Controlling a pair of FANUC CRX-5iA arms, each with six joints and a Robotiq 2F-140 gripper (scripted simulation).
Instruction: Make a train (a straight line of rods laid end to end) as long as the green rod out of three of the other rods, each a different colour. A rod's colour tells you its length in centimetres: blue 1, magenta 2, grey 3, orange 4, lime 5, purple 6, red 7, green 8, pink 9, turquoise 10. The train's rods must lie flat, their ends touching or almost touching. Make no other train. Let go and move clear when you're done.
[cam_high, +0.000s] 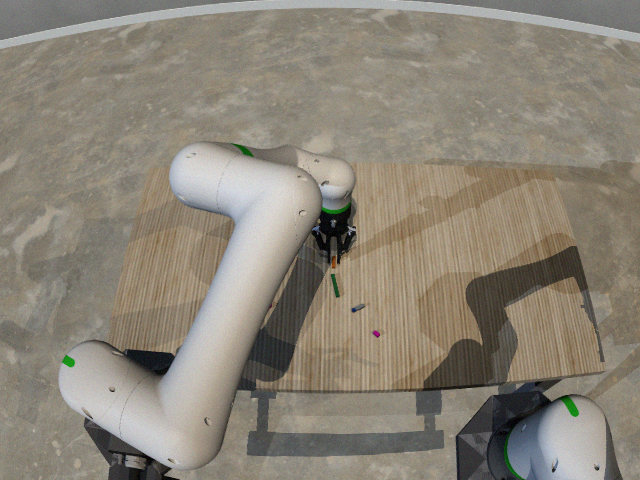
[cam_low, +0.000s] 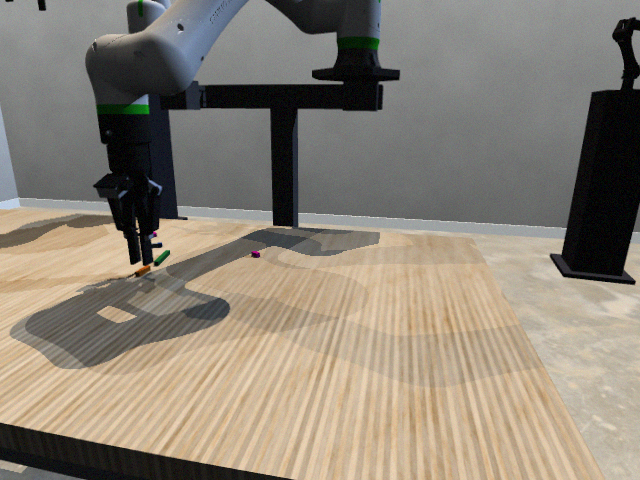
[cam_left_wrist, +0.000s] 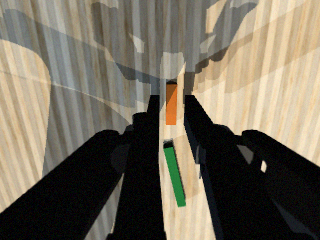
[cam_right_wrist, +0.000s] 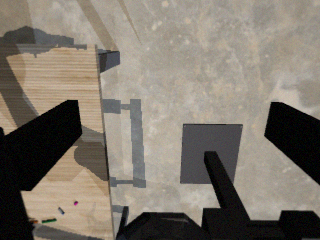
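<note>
The orange rod is 50 mm below my left hand. Also, from my left hand: grey rod (150 mm behind, 100 mm to the right, 50 mm below); green rod (80 mm behind, 50 mm below, 10 mm to the right); blue rod (160 mm behind, 80 mm to the right, 50 mm below).
</note>
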